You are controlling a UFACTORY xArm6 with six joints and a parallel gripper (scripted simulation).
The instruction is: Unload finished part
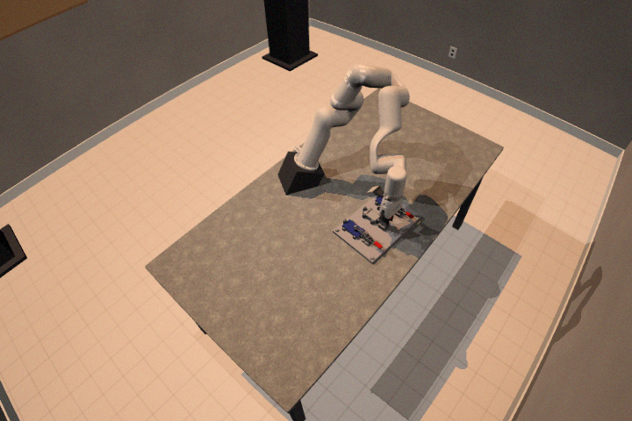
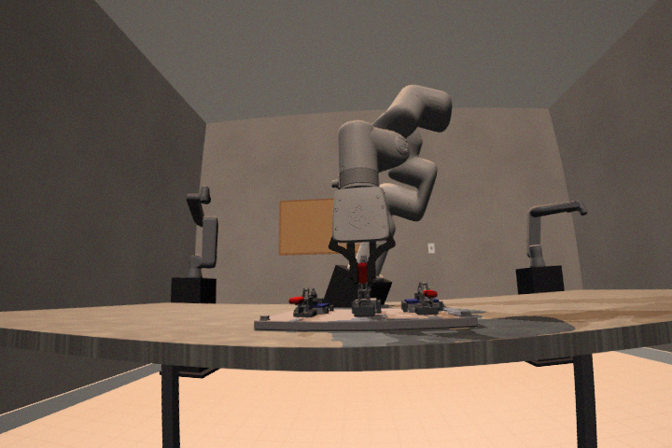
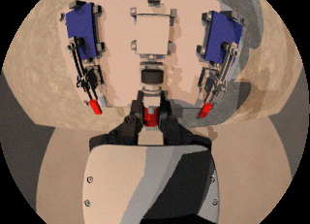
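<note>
Now: hand 100 mm past the grey finished part, 10 mm to the right of it and 60 mm above it. Also, from my hand: blue blank (90 mm behind, 120 mm to the left, 60 mm below); fixture plate (40 mm behind, 80 mm below).
</note>
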